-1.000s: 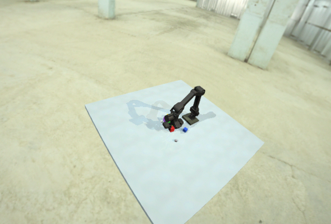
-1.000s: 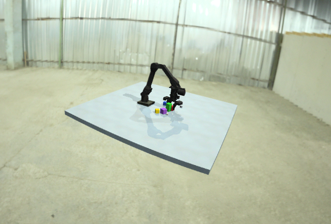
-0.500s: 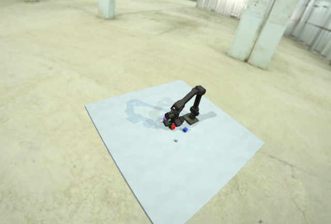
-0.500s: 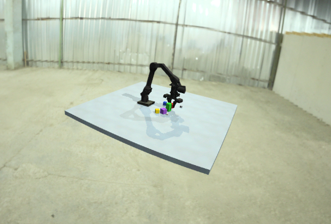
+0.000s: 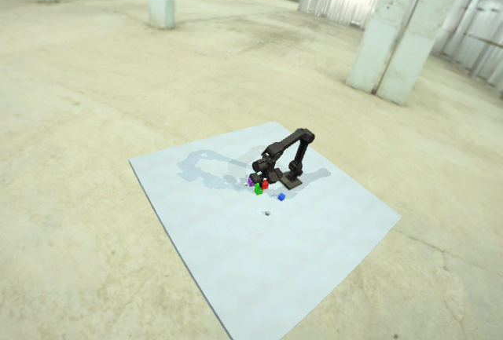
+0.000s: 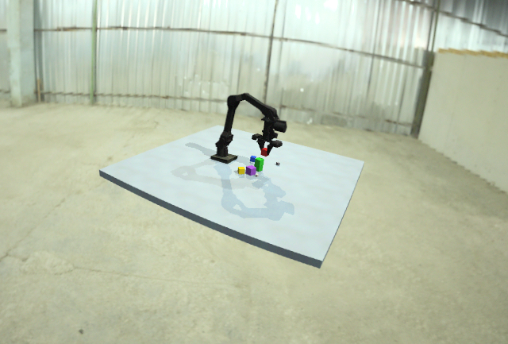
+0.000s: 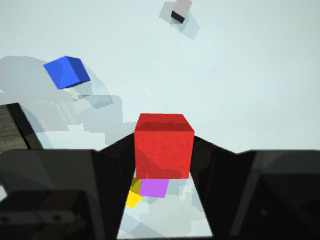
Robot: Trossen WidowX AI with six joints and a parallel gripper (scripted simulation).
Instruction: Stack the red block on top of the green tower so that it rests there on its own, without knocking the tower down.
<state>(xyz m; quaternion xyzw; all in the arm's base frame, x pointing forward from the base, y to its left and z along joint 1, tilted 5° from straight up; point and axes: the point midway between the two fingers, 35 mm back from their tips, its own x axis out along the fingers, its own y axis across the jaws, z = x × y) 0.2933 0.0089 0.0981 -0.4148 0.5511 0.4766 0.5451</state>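
Right now my gripper tip is 120 mm to the left of the purple block, 80 mm above it and 30 mm past it. From my gripper tip the other things lie so: red block 10 mm above; then small grey object 120 mm to the left, 90 mm below, 50 mm ahead; then blue block 110 mm behind, 80 mm below, 70 mm to the left.
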